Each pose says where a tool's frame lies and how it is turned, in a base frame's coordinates. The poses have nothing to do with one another.
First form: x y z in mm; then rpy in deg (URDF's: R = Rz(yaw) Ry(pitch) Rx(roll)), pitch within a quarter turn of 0, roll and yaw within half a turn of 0.
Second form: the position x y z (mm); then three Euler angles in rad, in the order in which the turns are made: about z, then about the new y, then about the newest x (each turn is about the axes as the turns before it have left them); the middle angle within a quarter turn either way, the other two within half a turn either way. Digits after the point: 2 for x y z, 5 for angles.
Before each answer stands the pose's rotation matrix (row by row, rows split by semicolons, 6 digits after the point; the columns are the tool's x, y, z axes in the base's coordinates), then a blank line. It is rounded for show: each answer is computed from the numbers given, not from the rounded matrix.
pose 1, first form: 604.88, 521.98, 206.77, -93.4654, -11.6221, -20.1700
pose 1, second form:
0.919429 0.167913 0.355607; -0.337737 -0.126075 0.932759; 0.201456 -0.977707 -0.059206

604.88, 521.98, 206.77, -0.35203, -0.20284, -1.63128
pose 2, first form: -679.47, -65.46, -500.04, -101.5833, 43.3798, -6.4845
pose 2, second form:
0.722167 -0.691215 -0.026394; -0.082083 -0.123521 0.988941; -0.686831 -0.712014 -0.145939

-679.47, -65.46, -500.04, -0.11318, 0.75712, -1.77296
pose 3, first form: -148.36, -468.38, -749.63, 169.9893, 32.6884, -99.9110
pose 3, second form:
-0.144858 -0.986238 -0.079697; -0.829060 0.077017 0.553830; -0.540070 0.146301 -0.828807

-148.36, -468.38, -749.63, -1.74378, 0.57052, 2.96687
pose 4, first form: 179.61, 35.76, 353.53, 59.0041, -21.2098, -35.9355
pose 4, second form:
0.754832 0.051127 -0.653922; -0.547120 0.598968 -0.584719; 0.361784 0.799139 0.480093

179.61, 35.76, 353.53, -0.62719, -0.37018, 1.02982
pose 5, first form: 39.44, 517.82, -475.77, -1.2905, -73.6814, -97.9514
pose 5, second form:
-0.038869 0.987145 0.155032; -0.278277 -0.159704 0.947131; 0.959714 -0.006328 0.280907

39.44, 517.82, -475.77, -1.70957, -1.28598, -0.02252
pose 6, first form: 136.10, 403.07, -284.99, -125.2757, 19.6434, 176.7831
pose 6, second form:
-0.940319 0.306414 0.148021; 0.052850 0.561201 -0.825990; -0.336165 -0.768872 -0.543902

136.10, 403.07, -284.99, 3.08545, 0.34284, -2.18647
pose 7, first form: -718.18, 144.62, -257.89, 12.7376, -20.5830, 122.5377
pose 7, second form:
-0.503520 -0.780599 0.370315; 0.789221 -0.589966 -0.170498; 0.351564 0.206411 0.913125

-718.18, 144.62, -257.89, 2.13869, -0.35924, 0.22231
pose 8, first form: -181.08, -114.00, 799.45, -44.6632, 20.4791, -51.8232
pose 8, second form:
0.579027 0.407110 0.706392; -0.736425 0.632948 0.238862; -0.349866 -0.658512 0.666300

-181.08, -114.00, 799.45, -0.90449, 0.35743, -0.77952
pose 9, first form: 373.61, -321.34, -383.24, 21.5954, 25.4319, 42.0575
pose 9, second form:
0.670525 -0.505504 0.543013; 0.604963 0.796233 -0.005790; -0.429438 0.332385 0.839704

373.61, -321.34, -383.24, 0.73404, 0.44387, 0.37691
